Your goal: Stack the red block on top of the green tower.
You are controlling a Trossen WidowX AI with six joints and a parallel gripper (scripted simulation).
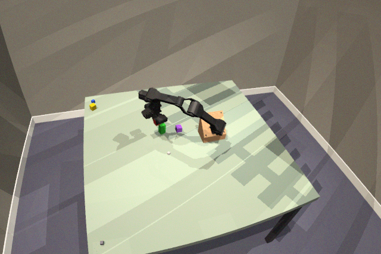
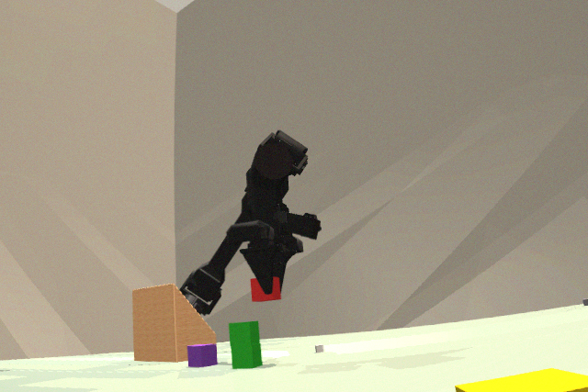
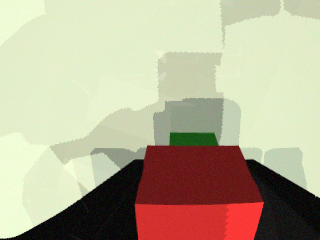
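Now: the purple cube 160 mm behind my gripper tip, 90 mm below it and 10 mm to the right of it. From my gripper tip the other things lie so: yellow cube 400 mm to the right, 390 mm ahead, 90 mm below; then red block 10 mm behind, 10 mm above.
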